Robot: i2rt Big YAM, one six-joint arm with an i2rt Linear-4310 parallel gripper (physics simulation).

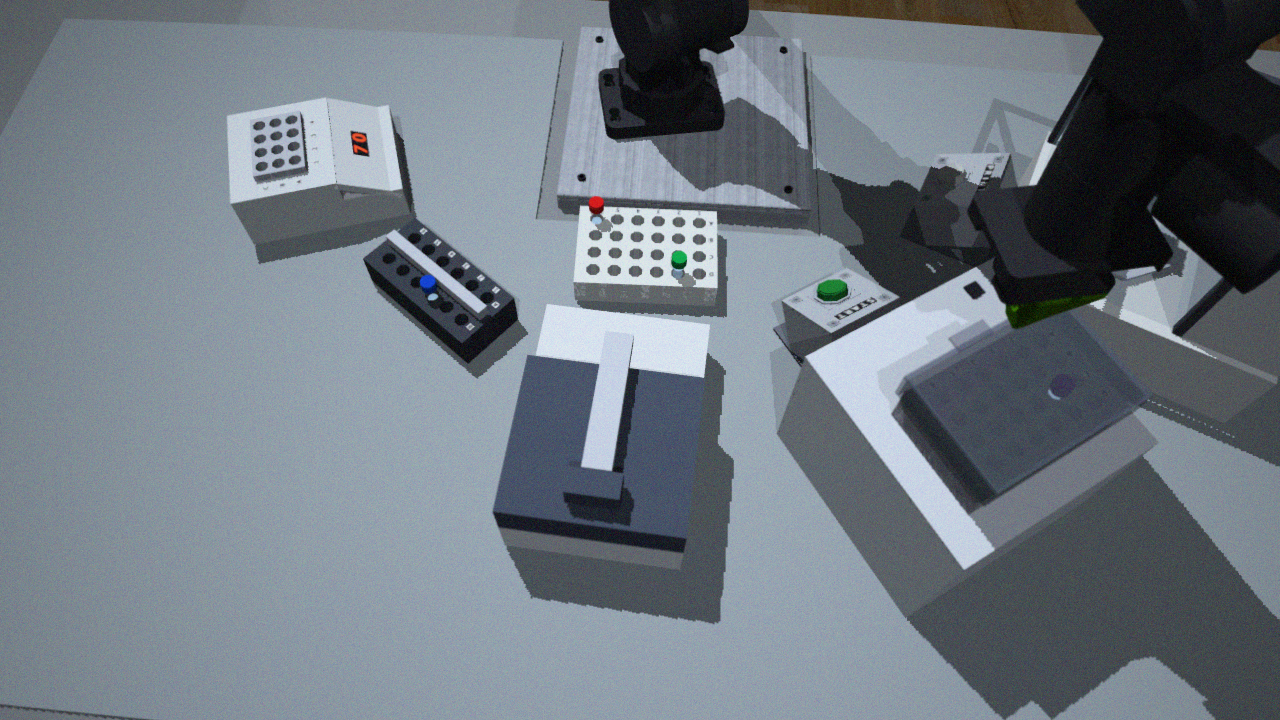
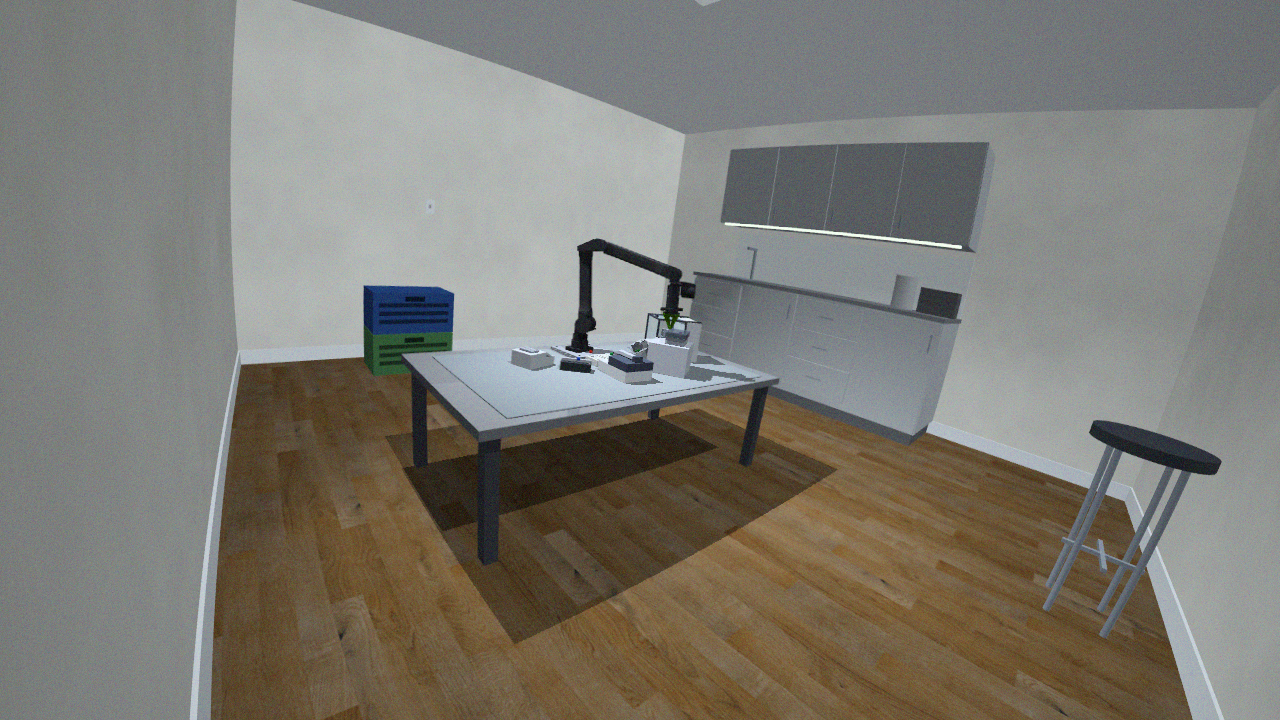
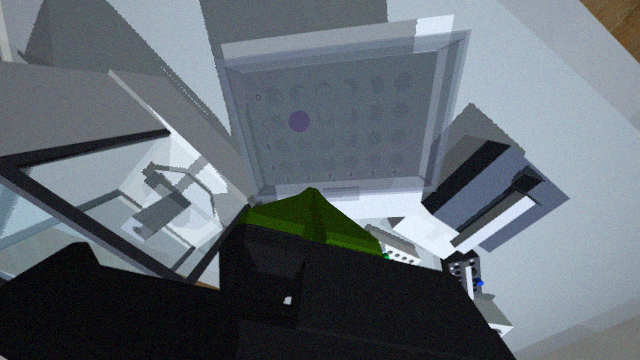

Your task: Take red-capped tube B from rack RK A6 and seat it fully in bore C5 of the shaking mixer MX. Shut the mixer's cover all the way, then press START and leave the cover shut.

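Frame: origin at the arm's base, x ahead, y left, z up, level; millimetres.
Where they show: gripper, between the fingertips: [image 1: 1013, 320] [image 2: 669, 329] [image 3: 310, 194]; arm's base, origin of its link: [image 1: 660, 104] [image 2: 579, 349].
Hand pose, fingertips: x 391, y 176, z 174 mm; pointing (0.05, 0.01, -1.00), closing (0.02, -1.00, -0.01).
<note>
Things, the pixels of their top centre, and the offset from my fingertips. "pt": a spot on its surface instead.
- red-capped tube B, centre of its top: [image 1: 596, 201] dx -241, dy -258, dz -135 mm
- white rack RK, centre of its top: [image 1: 647, 245] [image 3: 385, 261] [image 2: 602, 356] dx -205, dy -216, dz -159 mm
- white shaking mixer MX, a spot on its surface: [image 1: 872, 394] pt dx +17, dy -90, dz -54 mm
- green button, centre of its top: [image 1: 835, 285] dx -114, dy -72, dz -114 mm
- green-capped tube, centre of its top: [image 1: 679, 257] dx -172, dy -193, dz -135 mm
- dark-lidded box, centre of its top: [image 1: 609, 387] [image 3: 490, 232] [image 2: 626, 351] dx -29, dy -271, dz -87 mm
- black rack, a spot on its surface: [image 1: 487, 338] pt dx -136, dy -367, dz -177 mm
- blue-capped tube, centre of its top: [image 1: 427, 281] [image 3: 480, 283] dx -172, dy -410, dz -133 mm
- block heater, centre of its top: [image 1: 307, 136] [image 3: 475, 338] [image 2: 533, 348] dx -338, dy -516, dz -119 mm
- glass-walled case, centre of its top: [image 1: 1197, 109] [image 3: 54, 291] [image 2: 666, 315] dx -144, dy +187, dz +33 mm
The red-capped tube B [image 1: 596, 205] stands in the back-left corner hole of the white rack RK [image 1: 644, 292] [image 3: 395, 244]. The white shaking mixer MX [image 1: 872, 394] [image 3: 395, 204] stands at the right. Its see-through cover [image 1: 1002, 420] [image 3: 345, 102] lies down over the bores; I cannot tell whether it is fully shut. A purple cap [image 1: 1061, 385] [image 3: 299, 121] shows through it in row C, column 2. My gripper [image 1: 1056, 313] [image 2: 670, 324] [image 3: 310, 194] is shut and empty above the mixer's back edge. A green button [image 1: 832, 289] sits on a small box behind the mixer.
A green-capped tube [image 1: 678, 258] stands in the rack. A dark-lidded box [image 1: 537, 438] [image 3: 500, 185] stands left of the mixer. A black rack [image 1: 487, 338] holds a blue-capped tube [image 1: 427, 282] [image 3: 479, 282]. A block heater [image 1: 308, 198] reads 70. A glass-walled case [image 3: 95, 221] stands beside the mixer.
</note>
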